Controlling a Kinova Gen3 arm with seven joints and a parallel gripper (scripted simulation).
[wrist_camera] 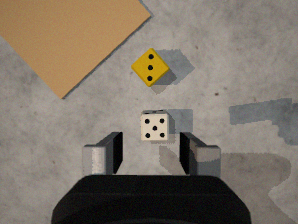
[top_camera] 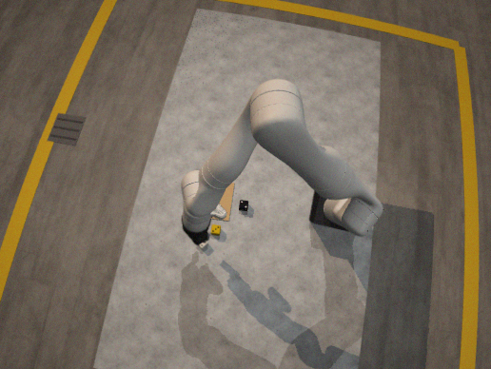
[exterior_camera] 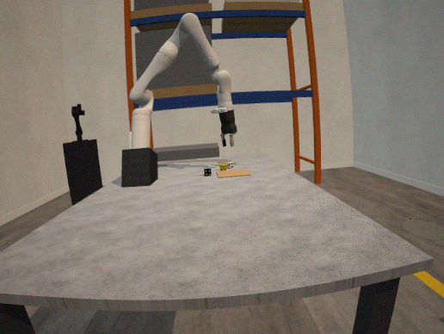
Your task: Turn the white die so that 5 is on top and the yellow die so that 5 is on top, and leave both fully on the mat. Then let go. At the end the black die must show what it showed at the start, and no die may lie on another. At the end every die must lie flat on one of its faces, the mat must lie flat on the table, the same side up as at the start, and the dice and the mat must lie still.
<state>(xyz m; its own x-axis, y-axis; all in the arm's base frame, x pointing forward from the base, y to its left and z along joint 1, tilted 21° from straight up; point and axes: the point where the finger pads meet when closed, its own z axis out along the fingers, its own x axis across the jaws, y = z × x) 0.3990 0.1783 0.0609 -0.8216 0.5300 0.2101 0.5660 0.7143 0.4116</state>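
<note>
Now: the white die 10 mm to the left of my hand and 110 mm below it. From my hand the other things lie so: tan mat 10 mm ahead, 150 mm to the right, 130 mm below; then black die 100 mm behind, 160 mm to the right, 110 mm below; then yellow die 30 mm behind, 50 mm to the right, 110 mm below.
</note>
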